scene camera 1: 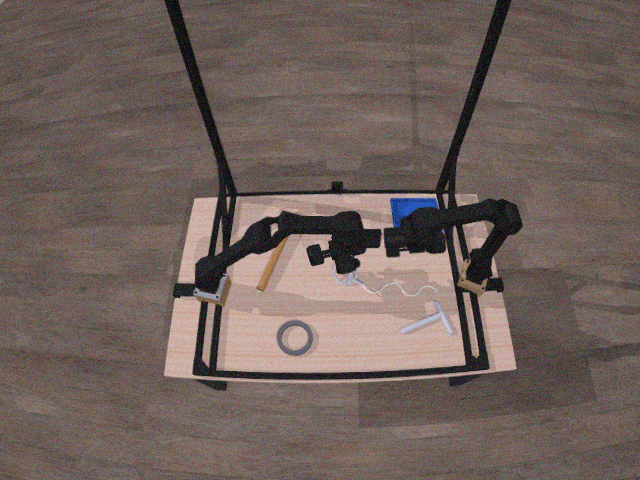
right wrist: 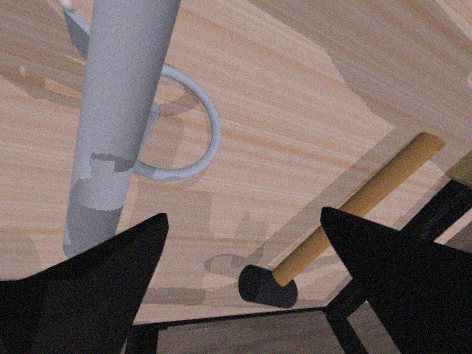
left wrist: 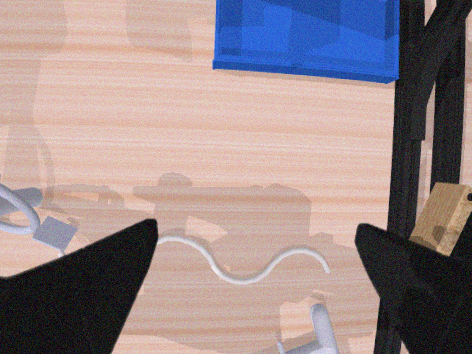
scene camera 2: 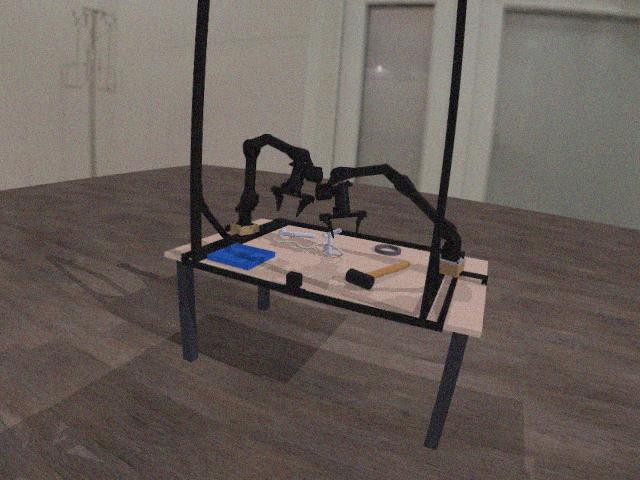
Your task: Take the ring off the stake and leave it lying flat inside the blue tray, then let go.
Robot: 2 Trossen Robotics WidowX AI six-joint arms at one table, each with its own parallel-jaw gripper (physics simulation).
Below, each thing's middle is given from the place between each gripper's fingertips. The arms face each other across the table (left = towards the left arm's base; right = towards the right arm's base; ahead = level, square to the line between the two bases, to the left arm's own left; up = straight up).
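From my left hand: stake (right wrist: pixel 126 53), 2 cm ahead, 20 cm to the right, 13 cm below; hammer (scene camera 2: pixel 365 280), 44 cm to the right, 10 cm behind, 13 cm below; blue tray (scene camera 2: pixel 245 257), 8 cm to the left, 22 cm behind, 14 cm below.
From my right hand: stake, 3 cm ahead, 7 cm to the left, 8 cm below; hammer, 9 cm behind, 17 cm to the right, 8 cm below; blue tray, 20 cm behind, 35 cm to the left, 9 cm below.
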